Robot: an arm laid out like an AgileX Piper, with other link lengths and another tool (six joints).
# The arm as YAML. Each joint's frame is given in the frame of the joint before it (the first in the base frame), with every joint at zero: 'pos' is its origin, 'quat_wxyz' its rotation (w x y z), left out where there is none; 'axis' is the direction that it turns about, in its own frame. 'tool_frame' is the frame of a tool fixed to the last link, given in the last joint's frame.
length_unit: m
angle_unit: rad
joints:
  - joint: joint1
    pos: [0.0, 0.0, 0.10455]
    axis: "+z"
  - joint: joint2
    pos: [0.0, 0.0, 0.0]
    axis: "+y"
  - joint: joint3
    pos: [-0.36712, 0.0, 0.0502]
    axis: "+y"
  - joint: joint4
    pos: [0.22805, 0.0, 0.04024]
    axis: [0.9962, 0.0, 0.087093]
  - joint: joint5
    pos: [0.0, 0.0, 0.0]
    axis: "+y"
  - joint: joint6
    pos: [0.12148, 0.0, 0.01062]
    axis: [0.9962, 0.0, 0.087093]
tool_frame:
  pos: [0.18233, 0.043, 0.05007]
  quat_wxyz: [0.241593, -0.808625, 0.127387, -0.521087]
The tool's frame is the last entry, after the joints.
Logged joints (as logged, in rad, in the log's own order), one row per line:
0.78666, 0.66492, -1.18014, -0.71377, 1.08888, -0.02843
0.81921, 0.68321, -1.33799, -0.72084, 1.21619, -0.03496
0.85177, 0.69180, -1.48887, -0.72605, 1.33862, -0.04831
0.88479, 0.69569, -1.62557, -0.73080, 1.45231, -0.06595
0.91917, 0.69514, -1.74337, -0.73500, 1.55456, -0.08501
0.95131, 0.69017, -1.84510, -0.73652, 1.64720, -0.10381
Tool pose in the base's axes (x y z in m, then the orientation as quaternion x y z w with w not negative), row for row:
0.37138, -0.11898, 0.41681, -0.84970, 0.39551, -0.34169, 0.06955
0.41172, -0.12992, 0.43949, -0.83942, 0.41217, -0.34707, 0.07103
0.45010, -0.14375, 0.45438, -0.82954, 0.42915, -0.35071, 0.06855
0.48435, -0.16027, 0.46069, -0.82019, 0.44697, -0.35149, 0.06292
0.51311, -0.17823, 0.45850, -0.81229, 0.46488, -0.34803, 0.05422
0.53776, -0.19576, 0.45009, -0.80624, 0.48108, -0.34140, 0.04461
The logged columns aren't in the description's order. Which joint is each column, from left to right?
Columns, left to right: joint5, joint6, joint3, joint4, joint2, joint1.
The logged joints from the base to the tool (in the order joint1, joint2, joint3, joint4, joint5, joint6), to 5 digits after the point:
-0.02843, 1.08888, -1.18014, -0.71377, 0.78666, 0.66492
-0.03496, 1.21619, -1.33799, -0.72084, 0.81921, 0.68321
-0.04831, 1.33862, -1.48887, -0.72605, 0.85177, 0.69180
-0.06595, 1.45231, -1.62557, -0.73080, 0.88479, 0.69569
-0.08501, 1.55456, -1.74337, -0.73500, 0.91917, 0.69514
-0.10381, 1.64720, -1.84510, -0.73652, 0.95131, 0.69017

